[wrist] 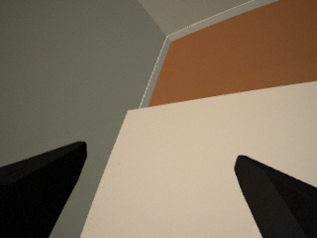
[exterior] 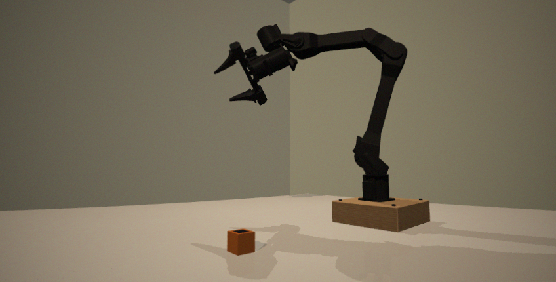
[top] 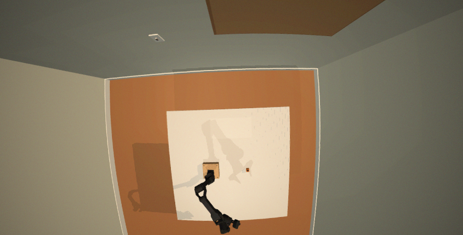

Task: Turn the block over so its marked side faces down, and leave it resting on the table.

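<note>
Right now my gripper tip is 110 mm short of the orange block, 340 mm to the right of it and 330 mm above it.
</note>
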